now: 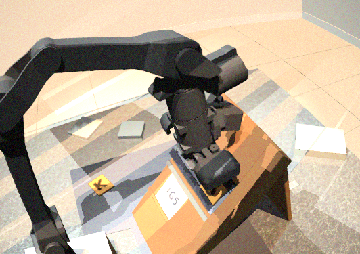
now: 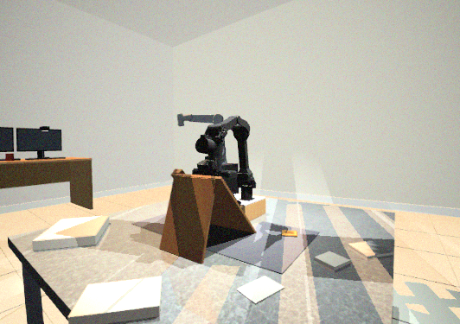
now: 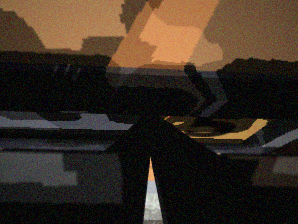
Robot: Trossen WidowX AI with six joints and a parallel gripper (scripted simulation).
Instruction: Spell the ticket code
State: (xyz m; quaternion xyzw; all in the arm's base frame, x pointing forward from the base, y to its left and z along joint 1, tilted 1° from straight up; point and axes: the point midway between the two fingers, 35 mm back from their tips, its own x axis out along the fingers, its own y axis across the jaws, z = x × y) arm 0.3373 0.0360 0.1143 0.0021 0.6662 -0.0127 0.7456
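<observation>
Right now the white ticket is 7 cm below my gripper tip, 5 cm to the left of it and 5 cm behind it. Also, from my gripper tip: 5 tile: 3 cm to the right; dark mat: 17 cm below, 14 cm behind, 6 cm to the right; white block: 43 cm ahead, 16 cm below, 6 cm to the left.
</observation>
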